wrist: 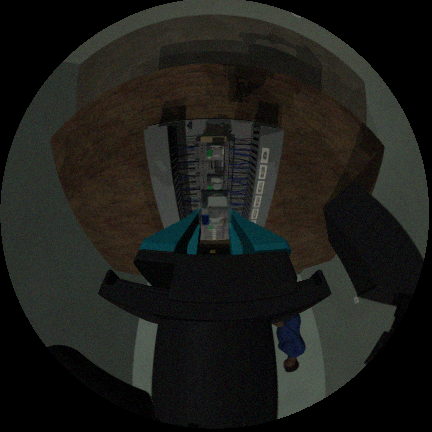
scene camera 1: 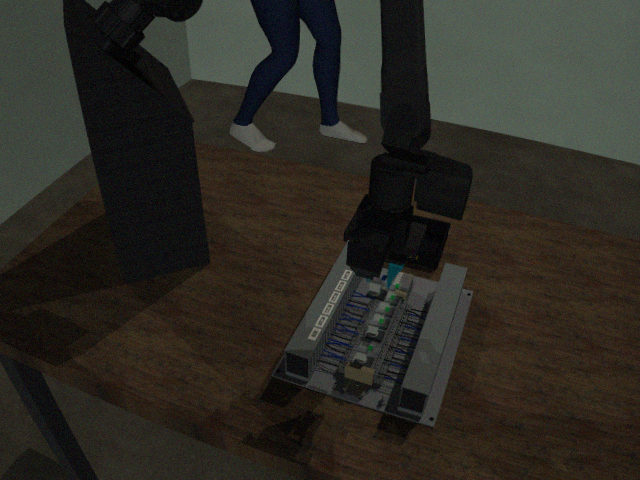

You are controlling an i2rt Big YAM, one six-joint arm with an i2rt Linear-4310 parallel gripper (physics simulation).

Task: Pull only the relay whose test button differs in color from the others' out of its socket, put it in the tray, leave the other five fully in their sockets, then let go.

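Frame: origin at the arm's base, x ahead, y left, z up, level; centimetres.
Where they show: gripper, between the fingertips: (wrist: 214, 213) (scene camera 1: 379, 282); arm's base, origin of its link: (scene camera 1: 105, 41).
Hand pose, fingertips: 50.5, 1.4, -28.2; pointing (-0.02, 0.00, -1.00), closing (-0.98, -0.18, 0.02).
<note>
Things, the pixels of their top centre, and the offset from my fingertips, as dx, dy, dz.
- relay with the blue test button, centre of its top: (wrist: 214, 220) (scene camera 1: 378, 275) +0.2, -0.8, +2.0
- duct, centre of its top: (scene camera 1: 331, 291) (wrist: 260, 205) -10.4, +4.1, -10.5
- tan end block, centre of its top: (scene camera 1: 360, 367) (wrist: 213, 139) +1.0, -6.0, -12.7
My gripper (scene camera 1: 381, 282) (wrist: 214, 213), with teal fingers, is shut on the relay with the blue test button (scene camera 1: 375, 287) (wrist: 217, 201). It holds this relay upright above the relay row, near the row's far end in the scene view. The blue button shows beside the clear housing. Several relays with green buttons stand in the row, among them one relay (wrist: 216, 152) near the tan end block and another relay (wrist: 216, 182); between these two a dark gap shows in the wrist view. The relay's pins and its height over the row are hard to see. The tray does not show in either view.
Grey wire ducts (scene camera 1: 436, 330) (wrist: 161, 170) flank the row; the other duct (scene camera 1: 320, 315) (wrist: 267, 185) carries white labels. A tan end block (scene camera 1: 359, 373) (wrist: 213, 139) closes the near end. A dark upright block (scene camera 1: 149, 170) stands at the left. A person stands behind the table.
</note>
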